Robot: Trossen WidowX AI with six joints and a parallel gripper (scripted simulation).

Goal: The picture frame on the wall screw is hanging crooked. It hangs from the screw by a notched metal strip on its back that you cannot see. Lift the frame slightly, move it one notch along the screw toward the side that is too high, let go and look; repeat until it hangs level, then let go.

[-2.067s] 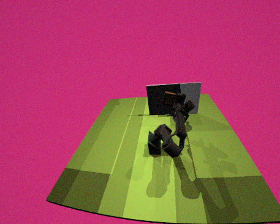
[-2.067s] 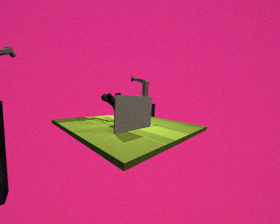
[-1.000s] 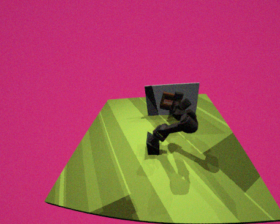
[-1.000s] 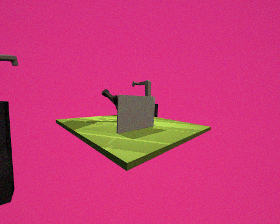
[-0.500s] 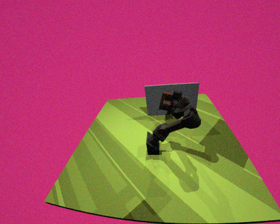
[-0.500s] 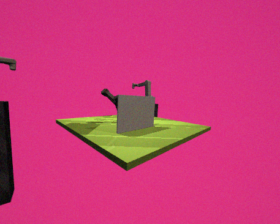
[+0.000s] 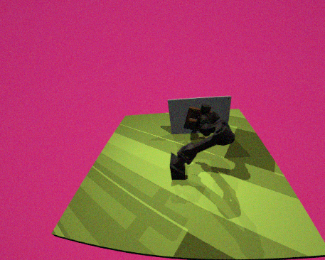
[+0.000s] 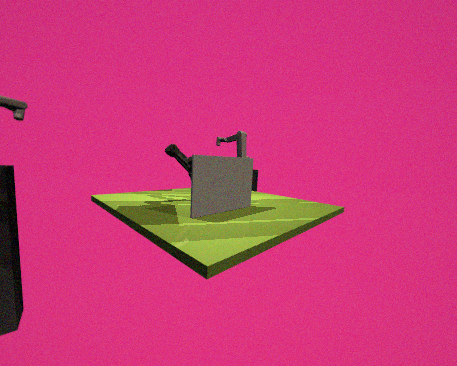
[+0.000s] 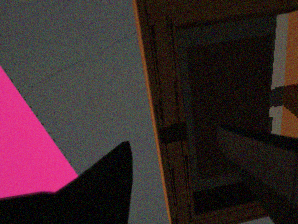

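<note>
My gripper tip is 30 mm short of the picture frame, 20 mm to the right of it and 50 mm above it. Also, from my gripper tip: grey wall panel 40 mm ahead, 20 mm to the left, 70 mm below.
</note>
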